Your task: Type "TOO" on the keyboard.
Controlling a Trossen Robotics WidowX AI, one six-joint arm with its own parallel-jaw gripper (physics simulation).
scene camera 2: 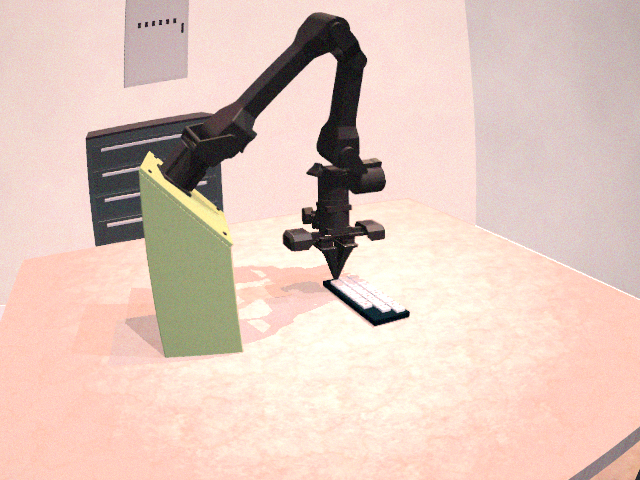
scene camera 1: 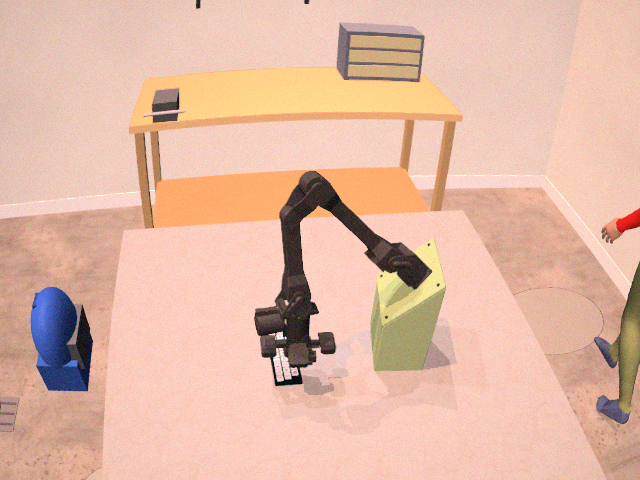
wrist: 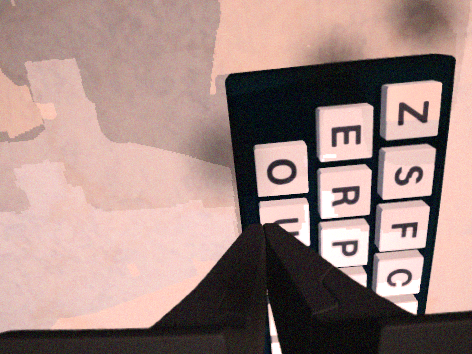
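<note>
A dark keyboard with white letter keys lies flat on the table. In the wrist view, the O key shows ahead of the fingertips, and the partly covered U key is right at them. Keys E, R and P are in the middle row. The T key does not show legibly. My gripper is shut and empty, pointing down at the keyboard's far end in scene camera 2. Whether the tips touch a key cannot be told. The fingers cover several keys.
The arm is mounted on a tall green slanted stand on the same table. A wooden workbench stands behind. A blue object is left of the table, and a partly visible person is on the right.
</note>
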